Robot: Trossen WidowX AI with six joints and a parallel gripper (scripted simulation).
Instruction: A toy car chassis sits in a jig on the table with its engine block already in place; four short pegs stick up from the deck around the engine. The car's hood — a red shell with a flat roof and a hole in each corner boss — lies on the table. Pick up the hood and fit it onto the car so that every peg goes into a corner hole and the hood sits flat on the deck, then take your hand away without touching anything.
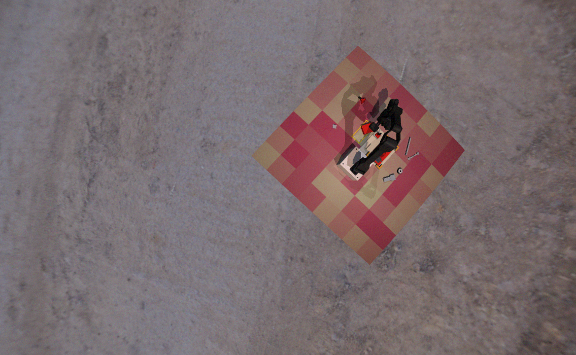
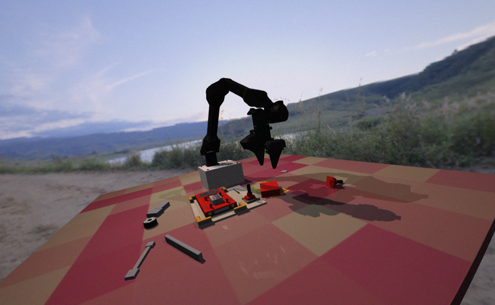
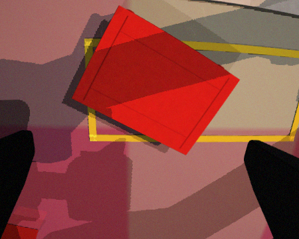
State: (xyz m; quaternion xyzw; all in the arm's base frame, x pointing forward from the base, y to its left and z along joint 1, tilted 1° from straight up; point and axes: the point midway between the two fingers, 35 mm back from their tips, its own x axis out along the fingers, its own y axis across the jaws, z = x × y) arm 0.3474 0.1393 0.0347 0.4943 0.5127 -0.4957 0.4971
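My gripper tip is now 90 mm above the red hood and 10 mm past it. Round my gripper tip: grey bar 340 mm to the right, 140 mm ahead, 90 mm below.
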